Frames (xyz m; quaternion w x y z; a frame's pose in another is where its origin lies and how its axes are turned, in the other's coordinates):
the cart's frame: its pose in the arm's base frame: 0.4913 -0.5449 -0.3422 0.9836 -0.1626 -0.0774 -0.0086
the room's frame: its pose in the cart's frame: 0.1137 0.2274 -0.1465 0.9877 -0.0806 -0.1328 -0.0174
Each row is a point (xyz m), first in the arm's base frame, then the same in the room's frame.
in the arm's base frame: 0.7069 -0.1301 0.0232
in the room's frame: 0.3091 -0.0249 0.5289
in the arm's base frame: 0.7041 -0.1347 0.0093
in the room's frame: 0.3006 -0.0231 0.5168
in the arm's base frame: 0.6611 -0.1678 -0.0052
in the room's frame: 0.2529 -0.0510 0.5069
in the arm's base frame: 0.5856 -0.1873 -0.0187
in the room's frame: 0.1770 -0.0712 0.5168
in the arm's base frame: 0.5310 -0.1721 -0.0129
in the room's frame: 0.1308 -0.0669 0.5498
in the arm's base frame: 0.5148 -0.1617 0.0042
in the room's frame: 0.1237 -0.0673 0.5745
